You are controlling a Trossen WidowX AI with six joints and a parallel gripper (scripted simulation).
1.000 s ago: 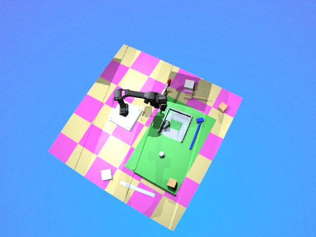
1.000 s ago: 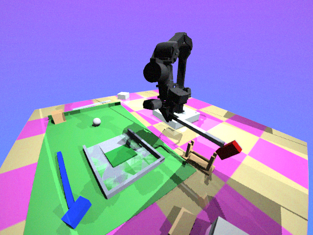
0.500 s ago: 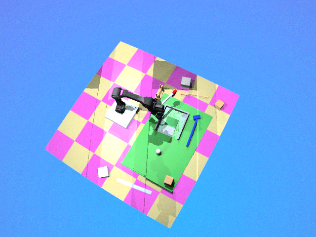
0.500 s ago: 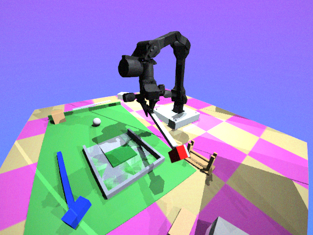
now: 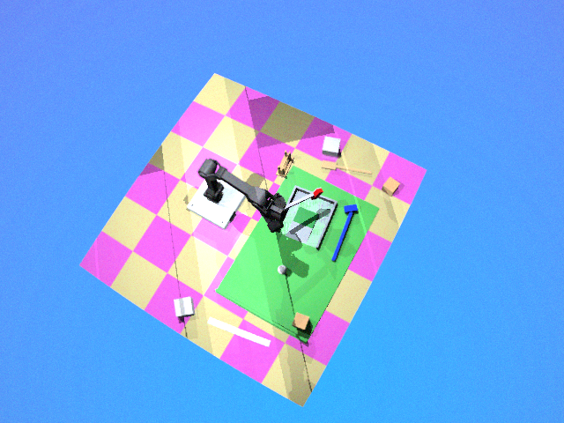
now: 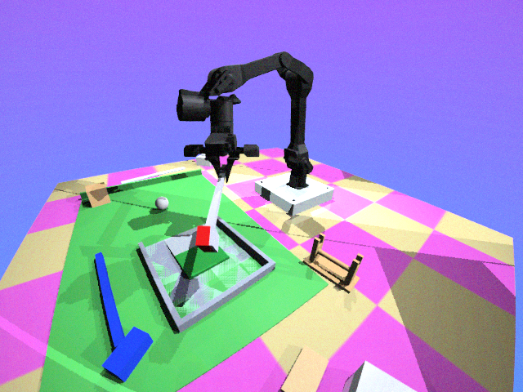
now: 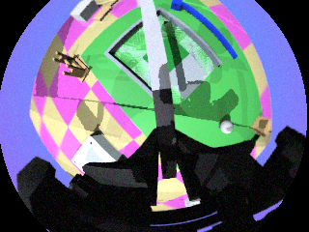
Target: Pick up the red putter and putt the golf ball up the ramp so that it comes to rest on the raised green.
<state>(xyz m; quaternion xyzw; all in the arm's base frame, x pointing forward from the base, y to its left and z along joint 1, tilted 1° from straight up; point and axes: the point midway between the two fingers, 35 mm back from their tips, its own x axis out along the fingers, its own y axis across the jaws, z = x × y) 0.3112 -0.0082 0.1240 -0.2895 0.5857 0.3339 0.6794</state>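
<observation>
Right now the red putter is 70 mm ahead of my gripper tip, 100 mm to the left of it and 10 mm above it. From my gripper tip the other things lie so: blue putter: 310 mm ahead, 110 mm to the left, 110 mm below; white golf ball: 130 mm ahead, 180 mm to the right, 100 mm below; wooden stand: 90 mm behind, 310 mm to the left, 100 mm below.
</observation>
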